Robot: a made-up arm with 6 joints. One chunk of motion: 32 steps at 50 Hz.
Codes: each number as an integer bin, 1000 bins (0 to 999) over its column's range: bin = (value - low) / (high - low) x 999, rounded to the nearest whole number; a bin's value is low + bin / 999 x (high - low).
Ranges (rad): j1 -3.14..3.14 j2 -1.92..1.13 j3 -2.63..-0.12 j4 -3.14..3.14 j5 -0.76..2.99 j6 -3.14..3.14
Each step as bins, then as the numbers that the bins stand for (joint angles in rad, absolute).
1 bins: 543 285 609 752 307 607
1 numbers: 0.2735 -1.0499 -1.0999 1.5873 0.3924 0.6758
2 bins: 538 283 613 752 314 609
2 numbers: 0.2420 -1.0560 -1.0898 1.5873 0.4187 0.6883
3 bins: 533 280 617 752 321 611
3 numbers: 0.2106 -1.0651 -1.0798 1.5873 0.4450 0.7009
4 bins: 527 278 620 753 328 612
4 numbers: 0.1729 -1.0713 -1.0722 1.5936 0.4712 0.7072
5 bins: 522 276 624 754 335 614
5 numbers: 0.1414 -1.0774 -1.0622 1.5999 0.4975 0.7198
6 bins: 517 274 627 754 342 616
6 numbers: 0.1100 -1.0835 -1.0547 1.5999 0.5238 0.7324
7 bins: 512 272 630 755 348 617
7 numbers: 0.0786 -1.0896 -1.0471 1.6061 0.5463 0.7386
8 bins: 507 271 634 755 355 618
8 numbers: 0.0471 -1.0926 -1.0371 1.6061 0.5726 0.7449
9 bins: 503 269 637 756 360 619
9 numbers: 0.0220 -1.0987 -1.0295 1.6124 0.5914 0.7512
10 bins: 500 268 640 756 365 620
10 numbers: 0.0031 -1.1018 -1.0220 1.6124 0.6101 0.7575
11 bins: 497 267 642 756 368 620
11 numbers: -0.0157 -1.1048 -1.0170 1.6124 0.6214 0.7575
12 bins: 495 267 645 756 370 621
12 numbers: -0.0283 -1.1048 -1.0094 1.6124 0.6289 0.7638
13 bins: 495 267 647 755 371 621
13 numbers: -0.0283 -1.1048 -1.0044 1.6061 0.6326 0.7638
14 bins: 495 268 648 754 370 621
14 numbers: -0.0283 -1.1018 -1.0019 1.5999 0.6289 0.7638
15 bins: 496 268 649 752 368 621
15 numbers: -0.0220 -1.1018 -0.9994 1.5873 0.6214 0.7638
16 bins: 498 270 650 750 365 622
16 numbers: -0.0094 -1.0957 -0.9969 1.5747 0.6101 0.7701
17 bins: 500 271 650 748 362 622
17 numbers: 0.0031 -1.0926 -0.9969 1.5621 0.5989 0.7701
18 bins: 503 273 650 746 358 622
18 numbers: 0.0220 -1.0865 -0.9969 1.5496 0.5838 0.7701
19 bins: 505 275 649 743 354 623
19 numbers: 0.0346 -1.0804 -0.9994 1.5307 0.5688 0.7764
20 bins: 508 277 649 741 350 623
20 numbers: 0.0534 -1.0743 -0.9994 1.5181 0.5538 0.7764
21 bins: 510 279 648 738 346 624
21 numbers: 0.0660 -1.0682 -1.0019 1.4993 0.5388 0.7826
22 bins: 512 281 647 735 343 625
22 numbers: 0.0786 -1.0621 -1.0044 1.4804 0.5275 0.7889
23 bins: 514 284 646 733 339 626
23 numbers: 0.0912 -1.0529 -1.0069 1.4678 0.5125 0.7952
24 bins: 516 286 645 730 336 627
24 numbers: 0.1037 -1.0468 -1.0094 1.4490 0.5013 0.8015
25 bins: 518 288 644 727 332 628
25 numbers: 0.1163 -1.0407 -1.0119 1.4301 0.4862 0.8078
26 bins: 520 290 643 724 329 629
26 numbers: 0.1289 -1.0346 -1.0145 1.4113 0.4750 0.8141
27 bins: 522 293 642 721 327 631
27 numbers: 0.1414 -1.0255 -1.0170 1.3924 0.4675 0.8266
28 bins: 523 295 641 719 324 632
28 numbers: 0.1477 -1.0193 -1.0195 1.3798 0.4562 0.8329
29 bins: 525 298 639 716 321 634
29 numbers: 0.1603 -1.0102 -1.0245 1.3610 0.4450 0.8455
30 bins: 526 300 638 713 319 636
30 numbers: 0.1666 -1.0041 -1.0270 1.3421 0.4374 0.8581
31 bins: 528 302 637 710 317 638
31 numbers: 0.1792 -0.9980 -1.0295 1.3233 0.4299 0.8707
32 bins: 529 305 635 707 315 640
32 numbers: 0.1854 -0.9888 -1.0346 1.3044 0.4224 0.8832
